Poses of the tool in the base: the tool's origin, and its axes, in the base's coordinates. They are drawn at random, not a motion.
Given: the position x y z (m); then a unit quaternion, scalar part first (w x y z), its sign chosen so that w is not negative.
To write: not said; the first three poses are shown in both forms.
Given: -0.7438, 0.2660, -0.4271, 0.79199, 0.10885, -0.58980, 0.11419
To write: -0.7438, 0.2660, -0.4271, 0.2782, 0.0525, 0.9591, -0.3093, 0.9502, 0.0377
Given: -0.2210, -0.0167, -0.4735, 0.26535, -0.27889, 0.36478, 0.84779
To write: -0.2210, -0.0167, -0.4735, -0.7036, 0.2465, -0.6665, -0.6534, -0.5931, 0.4705
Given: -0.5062, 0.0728, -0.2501, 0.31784, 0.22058, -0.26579, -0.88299
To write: -0.5062, 0.0728, -0.2501, -0.7006, -0.6786, -0.2206, 0.4440, -0.6567, 0.6096
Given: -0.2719, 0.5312, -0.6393, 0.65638, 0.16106, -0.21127, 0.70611
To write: -0.2719, 0.5312, -0.6393, -0.0865, 0.8589, 0.5048, -0.9950, -0.0491, -0.0869
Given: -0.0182, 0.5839, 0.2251, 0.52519, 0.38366, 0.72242, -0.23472
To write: -0.0182, 0.5839, 0.2251, -0.1540, 0.3078, -0.9389, 0.8009, 0.5954, 0.0639
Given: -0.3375, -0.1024, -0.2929, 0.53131, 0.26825, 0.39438, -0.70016
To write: -0.3375, -0.1024, -0.2929, -0.2915, -0.5324, -0.7947, 0.9556, -0.1244, -0.2672
